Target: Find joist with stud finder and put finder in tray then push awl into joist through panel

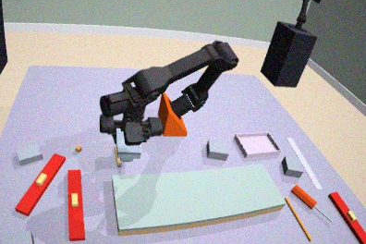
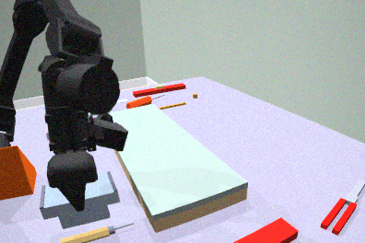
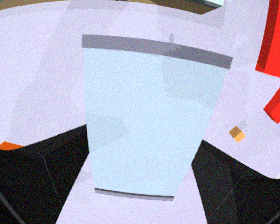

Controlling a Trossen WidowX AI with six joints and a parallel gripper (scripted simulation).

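Right now the stud finder is 2 cm ahead of my gripper tip and 3 cm below it. The rest, counted from my gripper tip: grey block: 1 cm behind, 32 cm to the right, 6 cm below; pale pink tray: 2 cm behind, 52 cm to the left, 6 cm below; awl: 3 cm ahead, 3 cm to the right, 6 cm below.
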